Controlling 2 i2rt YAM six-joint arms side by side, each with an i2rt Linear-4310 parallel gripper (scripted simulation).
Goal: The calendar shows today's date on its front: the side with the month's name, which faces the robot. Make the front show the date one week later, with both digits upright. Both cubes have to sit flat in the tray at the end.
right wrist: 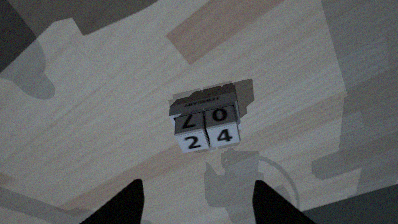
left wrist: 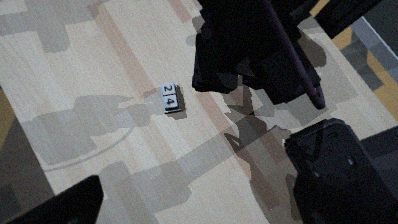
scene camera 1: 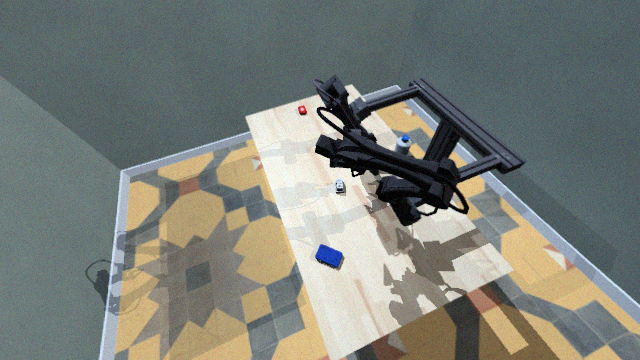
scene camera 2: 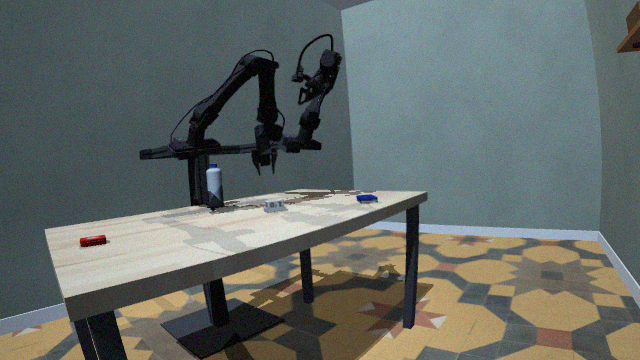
Labels:
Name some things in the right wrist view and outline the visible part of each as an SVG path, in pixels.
My right gripper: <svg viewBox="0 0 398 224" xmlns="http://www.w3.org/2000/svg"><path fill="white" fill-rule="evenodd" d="M256 180L252 199L256 224L316 224L264 181ZM142 180L135 179L80 224L140 224L144 207Z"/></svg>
A calendar tray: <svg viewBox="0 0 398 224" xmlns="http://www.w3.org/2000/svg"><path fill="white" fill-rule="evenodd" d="M235 93L231 92L170 106L169 118L175 128L176 117L203 112L205 117L204 111L233 105L240 130L242 127Z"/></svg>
A cube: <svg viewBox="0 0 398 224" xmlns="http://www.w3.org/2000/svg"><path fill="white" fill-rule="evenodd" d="M203 112L175 118L174 136L183 153L210 148L210 140Z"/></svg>

